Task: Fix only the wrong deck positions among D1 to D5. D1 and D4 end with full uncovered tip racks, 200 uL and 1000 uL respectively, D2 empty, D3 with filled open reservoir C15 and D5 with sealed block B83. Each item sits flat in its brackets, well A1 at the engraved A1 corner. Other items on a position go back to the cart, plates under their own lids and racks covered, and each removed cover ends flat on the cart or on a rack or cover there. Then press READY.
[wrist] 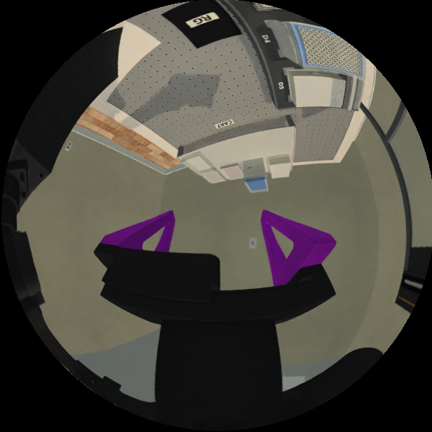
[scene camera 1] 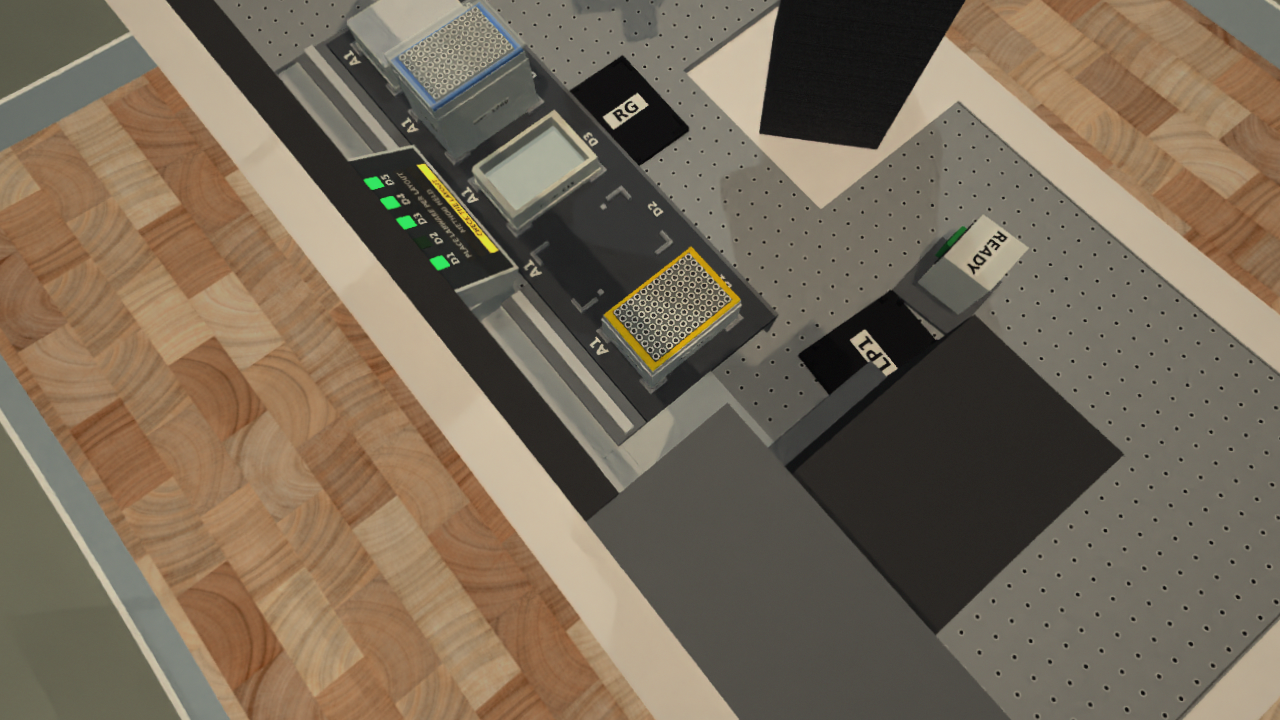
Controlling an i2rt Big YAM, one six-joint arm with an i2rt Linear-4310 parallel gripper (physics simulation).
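A yellow-rimmed rack (scene camera 1: 673, 308) with an uncovered, filled top stands on D1. D2 (scene camera 1: 595, 250) shows bare brackets. A pale open reservoir (scene camera 1: 537, 170) stands on D3; its code cannot be read. A tall blue-rimmed rack (scene camera 1: 459, 55) (wrist: 331, 49), uncovered and full of tips, stands on D4. A pale block or plate (scene camera 1: 374, 28) (wrist: 318, 91) stands on D5, partly hidden by the rack in the scene view; its seal and code cannot be made out. The READY box (scene camera 1: 982, 255) has a green button. My gripper (wrist: 217, 214) is open and empty, high up, away from the deck.
The cart (wrist: 245, 142) holds several pale items and a blue one (wrist: 257, 184). The RG pad (scene camera 1: 629, 138) (wrist: 216, 35) lies beside the deck, the LP1 pad (scene camera 1: 836, 356) near READY. The layout panel (scene camera 1: 465, 259) shows green lamps for D1, D3, D4 and D5; D2's is dark.
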